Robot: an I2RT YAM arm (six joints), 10 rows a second.
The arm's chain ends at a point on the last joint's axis. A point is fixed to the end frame.
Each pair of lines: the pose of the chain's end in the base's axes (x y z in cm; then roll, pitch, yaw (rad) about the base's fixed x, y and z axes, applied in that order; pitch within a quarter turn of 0, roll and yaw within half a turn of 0), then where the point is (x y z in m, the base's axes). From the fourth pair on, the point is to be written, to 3 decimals.
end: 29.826 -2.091 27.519 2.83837 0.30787 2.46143
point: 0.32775 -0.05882 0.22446
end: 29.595 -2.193 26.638 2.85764 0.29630 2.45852
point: 0.32406 -0.06045 0.21533
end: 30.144 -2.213 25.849 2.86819 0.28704 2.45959
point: 0.32878 -0.06081 0.20714
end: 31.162 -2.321 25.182 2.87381 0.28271 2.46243
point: 0.339 -0.062 0.200
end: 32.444 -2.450 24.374 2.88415 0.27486 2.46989
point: 0.351 -0.063 0.192
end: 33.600 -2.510 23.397 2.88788 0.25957 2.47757
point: 0.362 -0.063 0.182
